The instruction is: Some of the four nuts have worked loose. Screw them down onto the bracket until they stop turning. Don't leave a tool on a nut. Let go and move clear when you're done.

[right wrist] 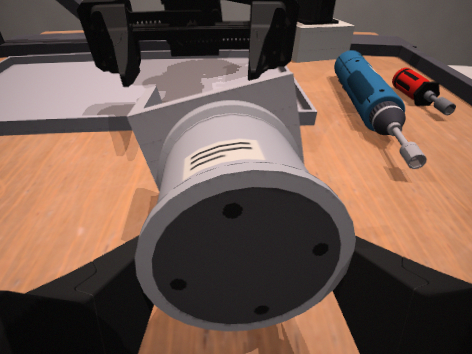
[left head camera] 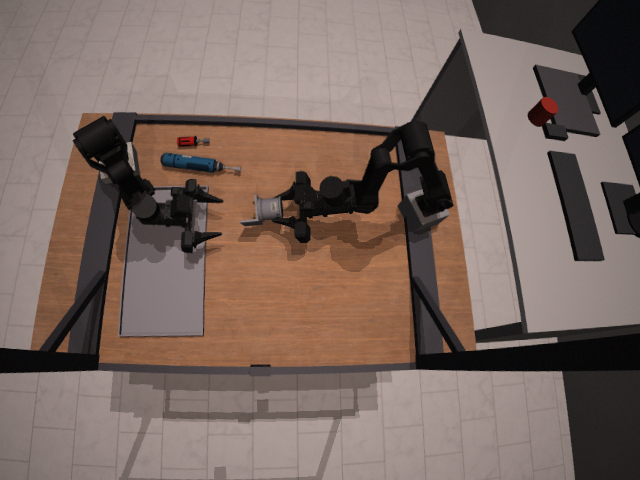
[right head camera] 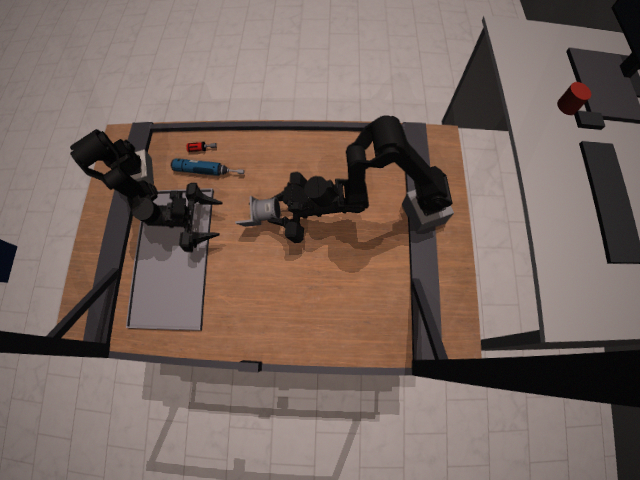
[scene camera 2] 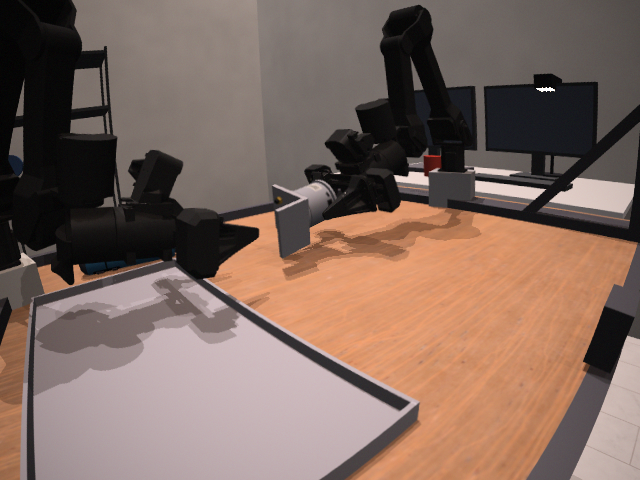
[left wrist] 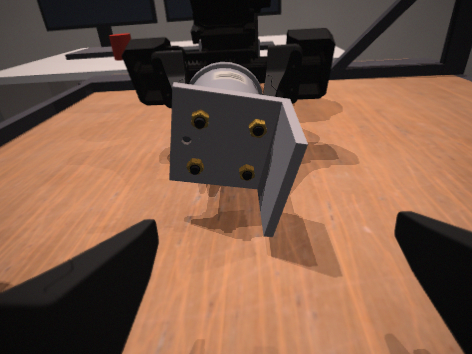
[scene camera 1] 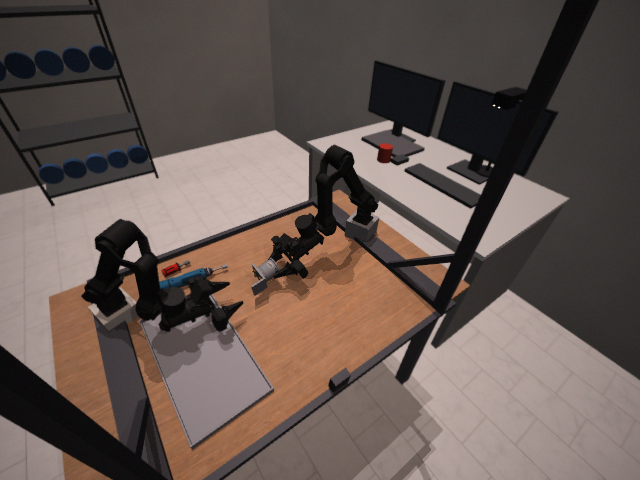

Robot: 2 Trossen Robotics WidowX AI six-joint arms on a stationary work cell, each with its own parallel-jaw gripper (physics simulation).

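Pixels of known places: left gripper, fingertip midpoint: [right wrist: 188,79] [left head camera: 222,217] [right head camera: 220,218] [scene camera 2: 239,226] [left wrist: 275,226] [scene camera 1: 236,292]; right gripper, fingertip midpoint: [right wrist: 243,237] [left head camera: 272,209] [right head camera: 269,210] [scene camera 2: 310,213] [left wrist: 223,131] [scene camera 1: 269,271]; left arm's base, link origin: [right wrist: 312,20] [left head camera: 116,159] [right head camera: 130,166] [scene camera 1: 112,305]; right arm's base, link origin: [left head camera: 428,204] [right head camera: 430,202] [scene camera 2: 453,170] [scene camera 1: 363,218].
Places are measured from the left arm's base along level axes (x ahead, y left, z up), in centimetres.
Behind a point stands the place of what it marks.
The grey bracket [left head camera: 268,208] @(x 37.9, y -28.2, z 4.3 cm) [right wrist: 232,127] @(x 37.8, y -27.2, z 4.4 cm) is held off the table, its round body in my right gripper [left head camera: 281,210] @(x 39.3, y -27.3, z 0.4 cm) [right wrist: 243,237] @(x 39.3, y -27.3, z 0.4 cm), which is shut on it. In the left wrist view its plate faces my left camera, with brass nuts at upper left [left wrist: 200,120] @(x 34.5, y -25.1, z 3.2 cm), upper right [left wrist: 257,128] @(x 33.8, y -28.3, z 2.5 cm), lower left [left wrist: 195,167] @(x 35.2, y -24.5, z -0.1 cm) and lower right [left wrist: 247,173] @(x 34.6, y -27.8, z -0.9 cm); how far each is screwed down cannot be told. My left gripper [left head camera: 221,217] @(x 25.9, y -26.4, z 1.7 cm) [left wrist: 275,226] @(x 25.9, y -26.4, z 1.7 cm) is open and empty, apart from the bracket. A blue power driver [left head camera: 188,162] @(x 20.0, y -5.7, z -1.4 cm) [right wrist: 367,90] @(x 24.4, y -8.1, z -1.8 cm) and a red hand driver [left head camera: 187,141] @(x 20.9, y 2.4, z -2.6 cm) [right wrist: 412,85] @(x 21.7, y 1.7, z -3.3 cm), both with sockets, lie on the table.
A grey tray [left head camera: 160,310] @(x 3.8, y -44.6, z -4.9 cm) [scene camera 2: 222,413] @(x 6.9, y -42.9, z -4.9 cm) with a low rim lies under and in front of my left gripper. Dark frame beams run along the table's edges. A white desk [scene camera 1: 496,222] with monitors, a keyboard and a red cup [scene camera 1: 385,153] stands at the right.
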